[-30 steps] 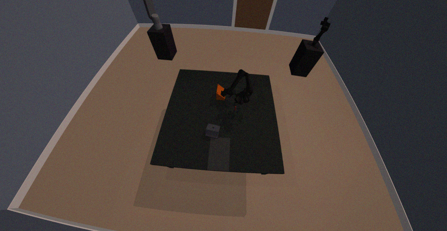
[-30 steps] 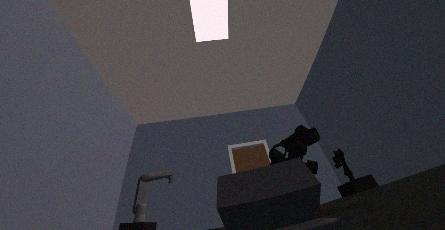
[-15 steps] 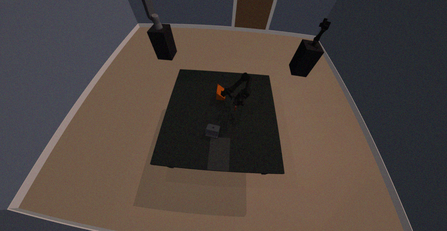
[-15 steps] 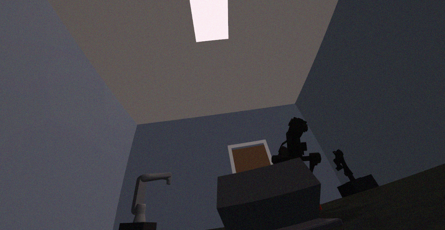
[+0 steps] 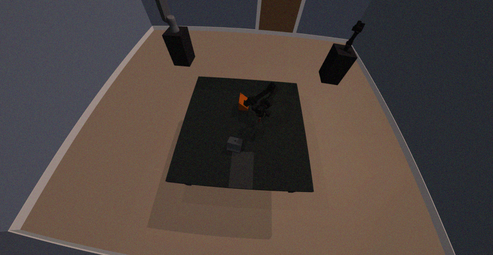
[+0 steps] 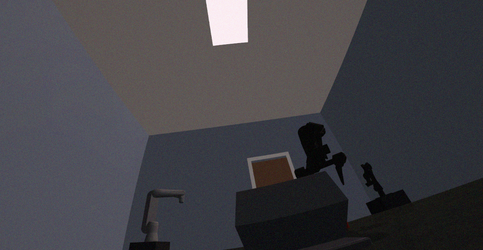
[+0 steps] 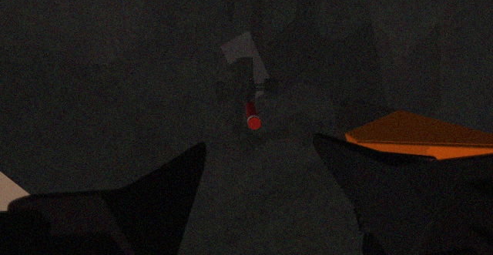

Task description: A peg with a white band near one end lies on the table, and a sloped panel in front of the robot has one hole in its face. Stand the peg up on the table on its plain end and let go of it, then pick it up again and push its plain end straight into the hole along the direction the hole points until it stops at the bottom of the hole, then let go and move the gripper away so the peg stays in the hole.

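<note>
Right now the red peg is 6 cm below my gripper tip. Also, from my gripper tip: grey sloped panel: 30 cm ahead, 21 cm to the right, 8 cm below.
</note>
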